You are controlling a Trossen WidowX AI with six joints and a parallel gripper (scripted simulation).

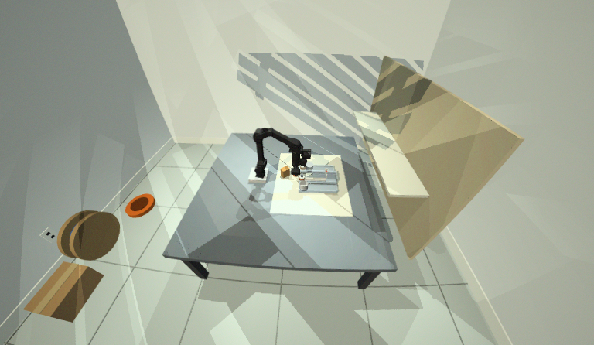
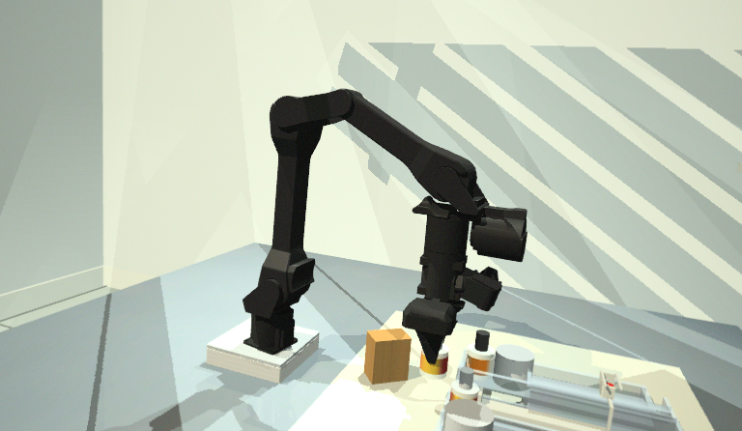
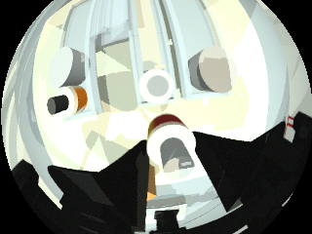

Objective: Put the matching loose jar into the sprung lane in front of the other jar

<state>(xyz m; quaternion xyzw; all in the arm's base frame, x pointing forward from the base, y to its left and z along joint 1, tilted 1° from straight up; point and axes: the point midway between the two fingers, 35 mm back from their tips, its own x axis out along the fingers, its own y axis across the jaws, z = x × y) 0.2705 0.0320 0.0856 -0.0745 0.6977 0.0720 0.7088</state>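
Right now the orange-brown block is 9 cm behind my gripper tip, 4 cm to the left of it and 4 cm below it. From my gripper tip the other things lie so: pusher plate 15 cm ahead, 6 cm to the left, 3 cm below.
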